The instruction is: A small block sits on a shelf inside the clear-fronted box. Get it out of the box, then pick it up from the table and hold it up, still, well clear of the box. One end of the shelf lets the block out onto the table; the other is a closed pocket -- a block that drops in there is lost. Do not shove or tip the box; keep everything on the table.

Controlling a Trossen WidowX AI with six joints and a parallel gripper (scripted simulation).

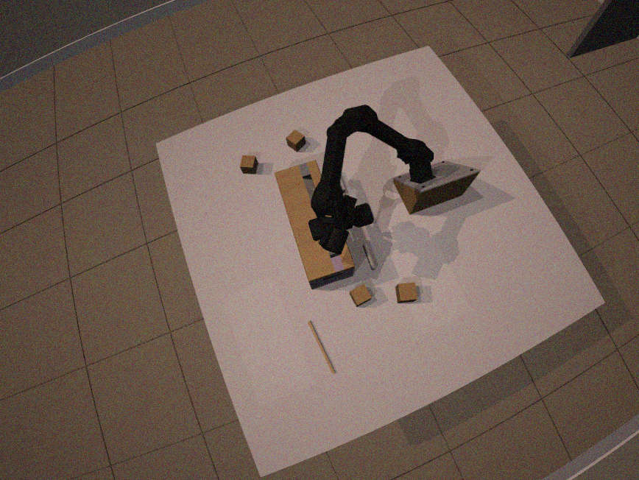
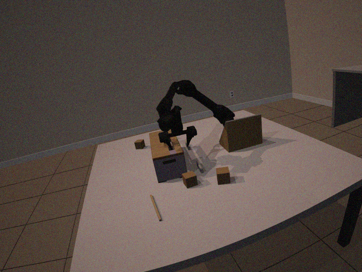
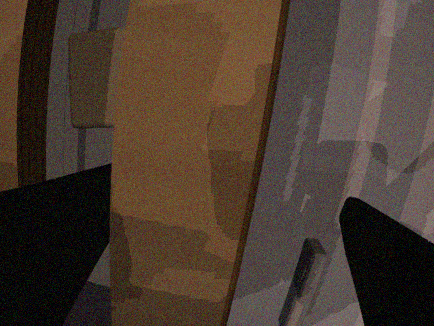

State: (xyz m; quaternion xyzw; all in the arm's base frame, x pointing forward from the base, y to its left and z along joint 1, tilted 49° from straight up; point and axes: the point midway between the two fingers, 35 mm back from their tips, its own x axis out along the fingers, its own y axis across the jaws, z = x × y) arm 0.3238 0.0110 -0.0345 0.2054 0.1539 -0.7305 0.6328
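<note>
The long box lies 50 mm to the right of my gripper tip, 30 mm below it and 30 mm ahead of it. Round my gripper tip: thin wooden stick 310 mm to the left, 210 mm ahead, 90 mm below.
</note>
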